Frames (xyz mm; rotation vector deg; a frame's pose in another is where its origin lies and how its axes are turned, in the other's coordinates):
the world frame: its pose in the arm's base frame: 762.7 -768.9 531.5 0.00 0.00 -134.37
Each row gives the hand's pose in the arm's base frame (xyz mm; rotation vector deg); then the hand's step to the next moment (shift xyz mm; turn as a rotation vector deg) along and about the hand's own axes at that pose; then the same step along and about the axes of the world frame.
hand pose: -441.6 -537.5 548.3 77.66 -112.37 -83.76
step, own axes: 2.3 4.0 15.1 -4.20 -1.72 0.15
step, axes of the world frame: 5.3 -14.5 -3.3 -4.48 -0.53 -0.50
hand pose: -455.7 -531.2 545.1 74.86 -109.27 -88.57
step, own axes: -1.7 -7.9 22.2 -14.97 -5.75 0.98
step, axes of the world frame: -1.6 -18.8 -14.2 -15.81 -2.40 -1.58
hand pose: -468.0 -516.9 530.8 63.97 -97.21 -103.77
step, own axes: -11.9 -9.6 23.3 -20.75 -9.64 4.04
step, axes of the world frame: -11.8 -24.1 -7.6 -22.11 -5.93 -3.97
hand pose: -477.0 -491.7 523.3 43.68 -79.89 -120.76
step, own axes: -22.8 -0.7 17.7 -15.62 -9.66 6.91
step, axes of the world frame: -22.3 -15.9 9.1 -17.03 -8.89 -3.99
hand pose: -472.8 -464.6 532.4 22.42 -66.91 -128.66
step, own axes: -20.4 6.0 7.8 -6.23 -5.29 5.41
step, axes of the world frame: -20.6 0.0 9.3 -7.22 -6.51 -1.24
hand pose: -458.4 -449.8 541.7 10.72 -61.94 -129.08
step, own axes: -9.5 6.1 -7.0 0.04 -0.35 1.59
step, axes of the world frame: -7.9 10.6 -1.3 -0.29 -1.40 0.78
